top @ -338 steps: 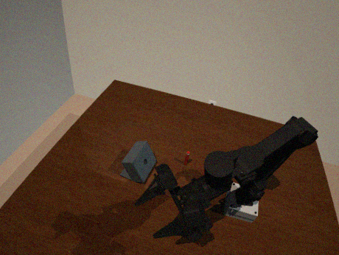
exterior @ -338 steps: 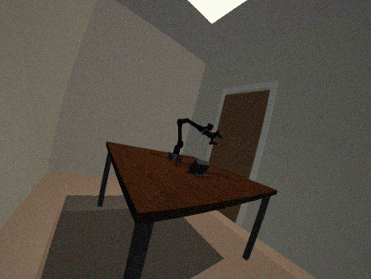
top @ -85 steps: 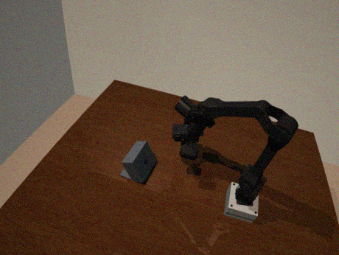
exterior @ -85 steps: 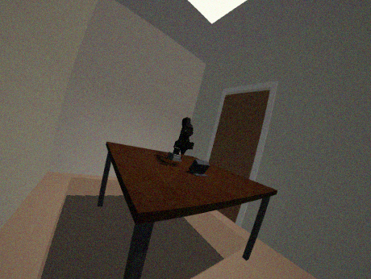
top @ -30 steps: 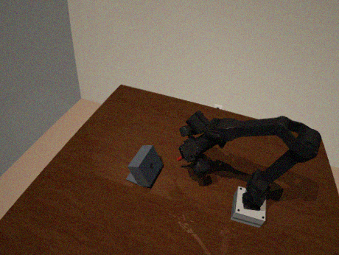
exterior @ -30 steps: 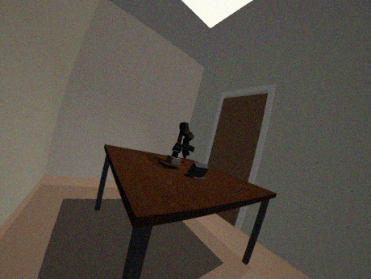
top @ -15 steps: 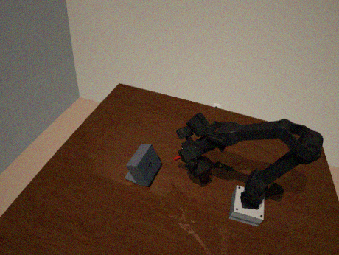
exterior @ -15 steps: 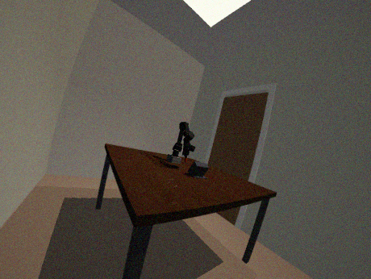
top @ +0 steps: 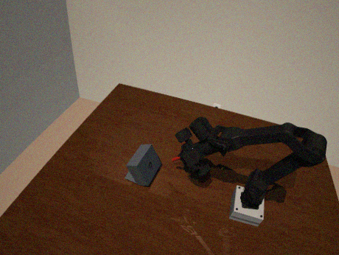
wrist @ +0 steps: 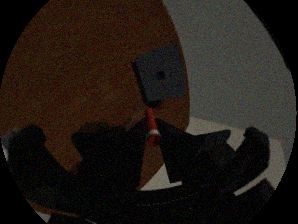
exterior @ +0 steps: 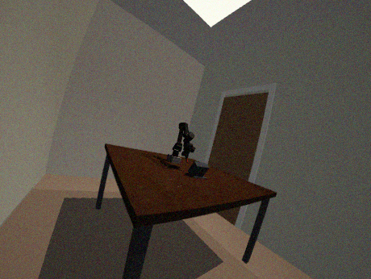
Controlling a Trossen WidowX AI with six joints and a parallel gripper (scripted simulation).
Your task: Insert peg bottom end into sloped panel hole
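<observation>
My gripper tip is now 13 cm short of the grey sloped panel, 6 cm above it and 2 cm to the right of it.
</observation>
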